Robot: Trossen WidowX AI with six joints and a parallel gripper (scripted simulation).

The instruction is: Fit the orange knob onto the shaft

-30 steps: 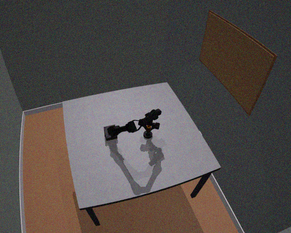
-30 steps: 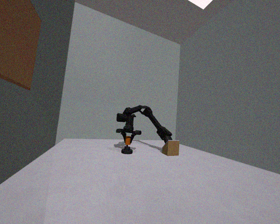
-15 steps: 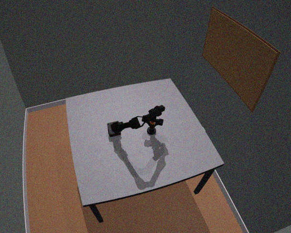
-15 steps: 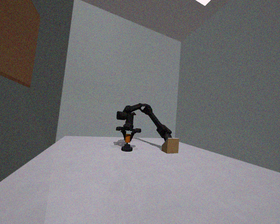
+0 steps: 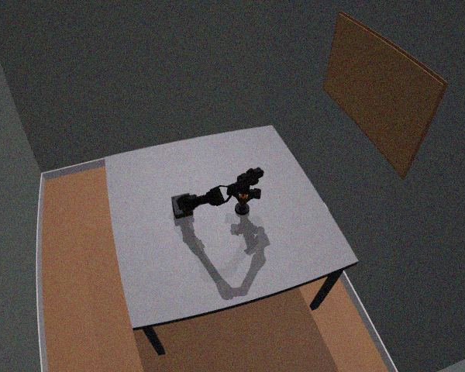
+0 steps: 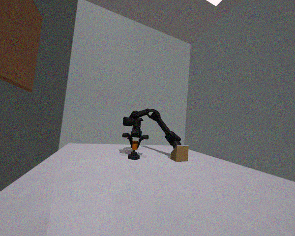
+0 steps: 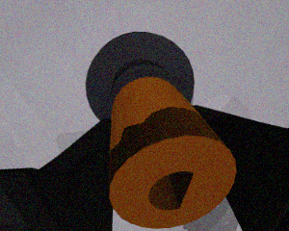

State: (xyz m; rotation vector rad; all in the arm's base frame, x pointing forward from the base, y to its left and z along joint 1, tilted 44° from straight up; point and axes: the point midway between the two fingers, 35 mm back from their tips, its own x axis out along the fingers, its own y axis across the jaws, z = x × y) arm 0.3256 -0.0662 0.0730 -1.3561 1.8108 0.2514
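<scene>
The orange knob lies 2 cm above my gripper tip. The rest, counted from my gripper tip: pedestal: 4 cm below.
</scene>
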